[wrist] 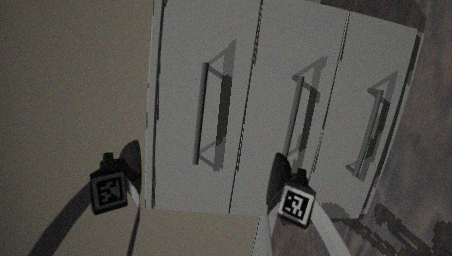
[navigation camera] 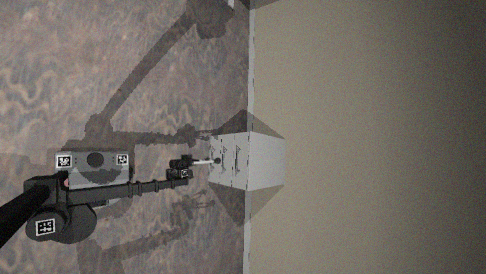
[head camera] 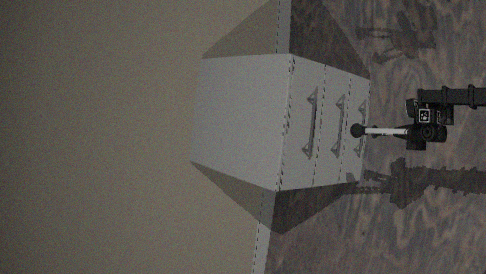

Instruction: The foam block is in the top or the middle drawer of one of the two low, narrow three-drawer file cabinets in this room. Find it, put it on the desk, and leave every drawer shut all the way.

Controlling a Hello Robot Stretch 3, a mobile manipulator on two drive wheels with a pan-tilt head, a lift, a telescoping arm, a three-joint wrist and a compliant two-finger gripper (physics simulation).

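Observation:
A white three-drawer file cabinet (head camera: 240,110) (navigation camera: 267,162) (wrist: 172,185) stands against the wall. Its drawers look shut. The top drawer's bar handle (head camera: 313,122) (wrist: 201,115), the middle drawer's handle (head camera: 339,125) (wrist: 295,115) and the bottom drawer's handle (wrist: 370,132) stick out from the front. My gripper (head camera: 357,130) (navigation camera: 217,161) (wrist: 206,165) is open, with no object between its fingers, in front of the cabinet and apart from the handles. In the wrist view, one fingertip overlaps the wall and the other the lower end of the middle handle. The foam block and desk do not show.
The beige wall (head camera: 110,135) (navigation camera: 370,140) rises behind the cabinet, with a pale baseboard (navigation camera: 247,235) along the wood-patterned floor (head camera: 400,235) (navigation camera: 165,100). My extended arm (head camera: 457,96) (navigation camera: 145,188) reaches across from the base (navigation camera: 102,175). Dark shadows lie on the floor.

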